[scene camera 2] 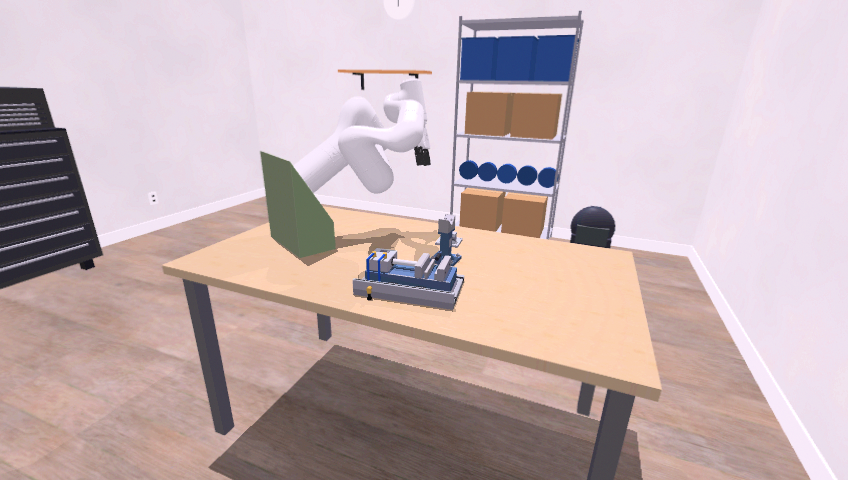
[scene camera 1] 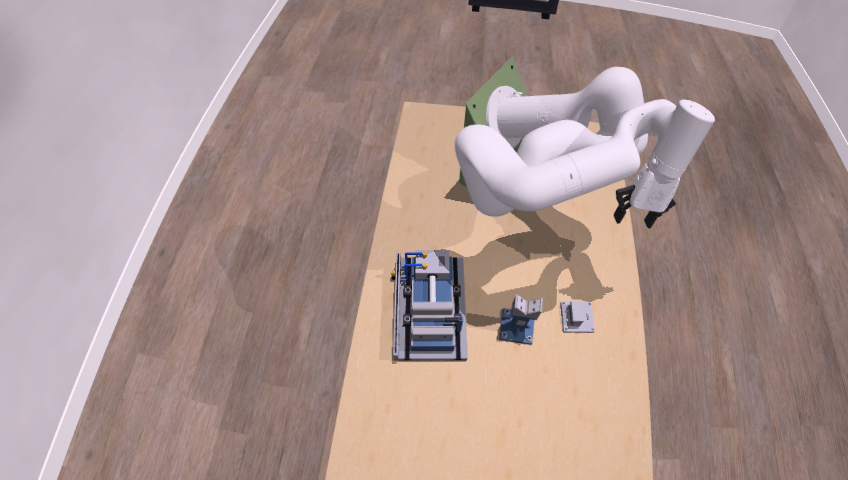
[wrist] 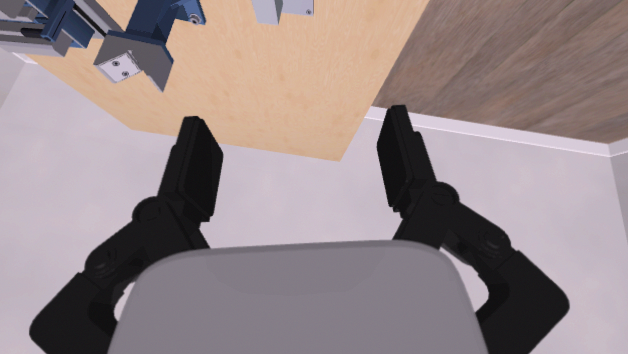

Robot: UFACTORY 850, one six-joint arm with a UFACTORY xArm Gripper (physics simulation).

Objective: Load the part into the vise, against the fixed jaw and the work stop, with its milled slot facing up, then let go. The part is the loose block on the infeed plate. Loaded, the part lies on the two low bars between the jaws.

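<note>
The part (scene camera 1: 576,313) (wrist: 267,11), a small grey block, sits on the grey infeed plate (scene camera 1: 586,326) (wrist: 301,6) at the right of the table. It is cut off at the top of the wrist view, and its slot cannot be made out. The vise (scene camera 1: 432,343) (scene camera 2: 410,277) stands at the left, with a gap between its movable jaw (scene camera 1: 432,307) (scene camera 2: 422,265) and fixed jaw (scene camera 1: 432,333) (scene camera 2: 442,268). The dark work stop (scene camera 1: 453,320) is beside the gap. My gripper (scene camera 1: 634,220) (scene camera 2: 422,161) (wrist: 297,130) is open and empty, tilted, high above the table's right edge, away from the part.
A blue stand (scene camera 1: 516,328) (scene camera 2: 445,246) (wrist: 150,22) with a grey V-shaped top (scene camera 1: 527,306) (scene camera 2: 446,223) (wrist: 131,60) rises between the vise and the infeed plate. The green arm mount (scene camera 1: 499,89) (scene camera 2: 297,208) is at the table's back. Blue hoses with yellow ends are at the vise's rear.
</note>
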